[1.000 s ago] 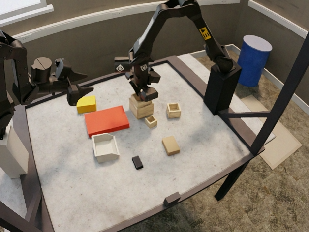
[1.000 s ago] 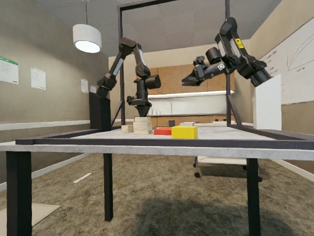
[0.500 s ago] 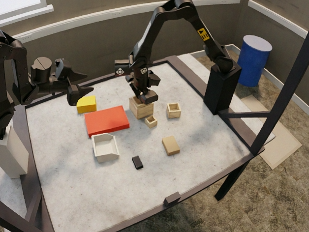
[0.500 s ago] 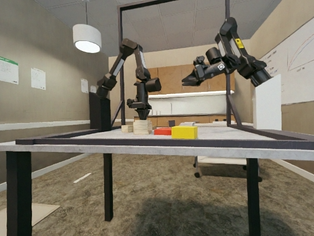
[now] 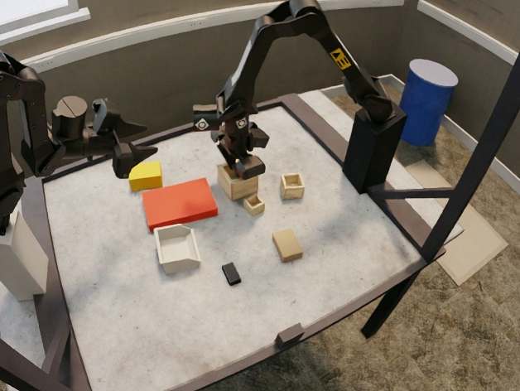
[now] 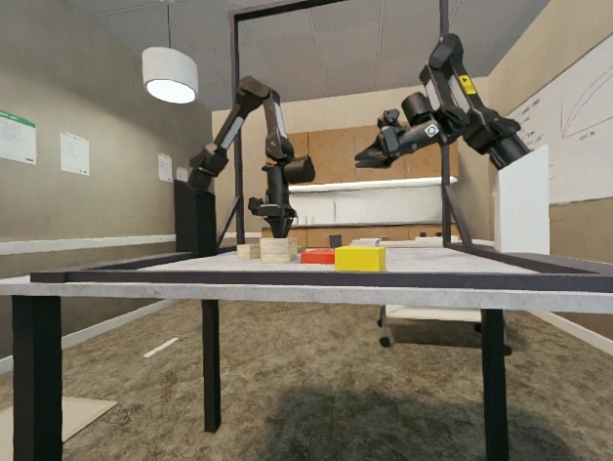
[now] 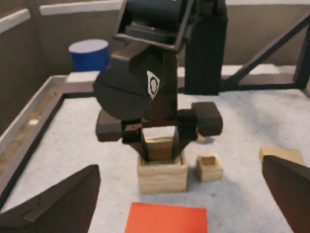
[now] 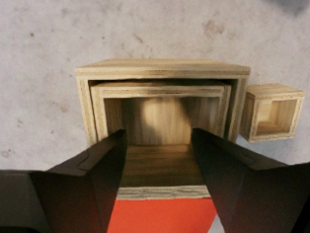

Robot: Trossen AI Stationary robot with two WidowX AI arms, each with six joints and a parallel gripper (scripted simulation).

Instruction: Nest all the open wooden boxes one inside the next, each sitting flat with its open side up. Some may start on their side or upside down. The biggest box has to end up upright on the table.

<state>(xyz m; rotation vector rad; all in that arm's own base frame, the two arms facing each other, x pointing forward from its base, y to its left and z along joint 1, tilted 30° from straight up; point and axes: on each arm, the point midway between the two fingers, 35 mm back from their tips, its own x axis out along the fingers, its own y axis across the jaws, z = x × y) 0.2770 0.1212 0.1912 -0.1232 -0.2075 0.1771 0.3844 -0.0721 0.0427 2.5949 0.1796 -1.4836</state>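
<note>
My right gripper is now 6 cm above the biggest wooden box. From my right hand the other things lie so: smallest box (9 cm behind, 1 cm to the right, 7 cm below); then tan block (23 cm behind, 3 cm to the right, 7 cm below); then flat block (1 cm behind, 17 cm to the left, 7 cm below).
</note>
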